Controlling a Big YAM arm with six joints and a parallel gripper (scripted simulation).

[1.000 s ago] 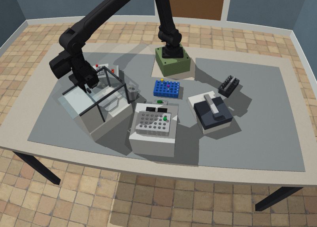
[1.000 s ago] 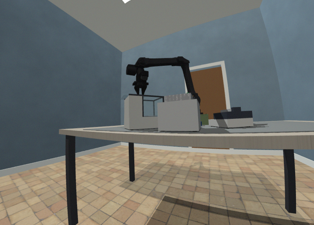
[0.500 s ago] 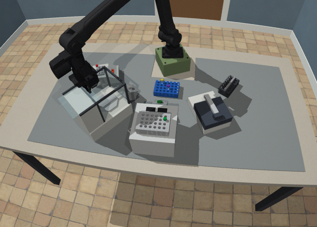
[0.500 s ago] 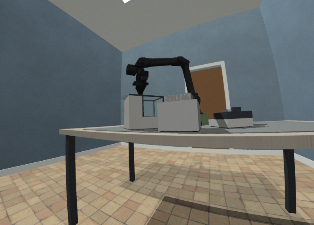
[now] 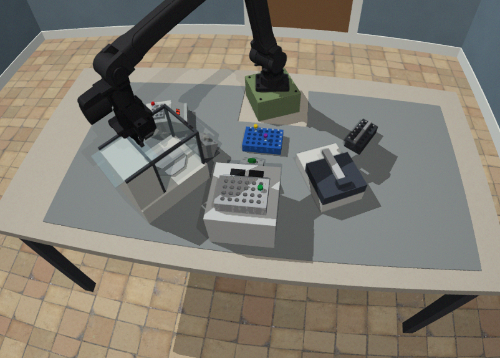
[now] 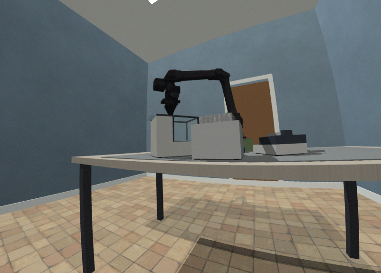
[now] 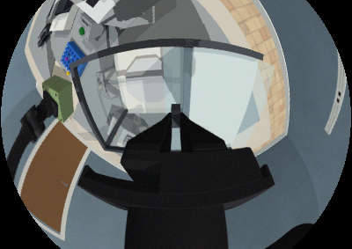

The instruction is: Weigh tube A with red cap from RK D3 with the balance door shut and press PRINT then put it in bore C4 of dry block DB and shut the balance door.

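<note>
My hand is 20 mm short of the balance door, 20 mm to the left of it and 10 mm above it. The rest, counted from my hand: blue tube rack RK 180 mm behind, 330 mm to the left, 210 mm below; then grey well block 130 mm ahead, 280 mm to the left, 70 mm below; then spectrophotometer SP 20 mm behind, 540 mm to the left, 160 mm below.
</note>
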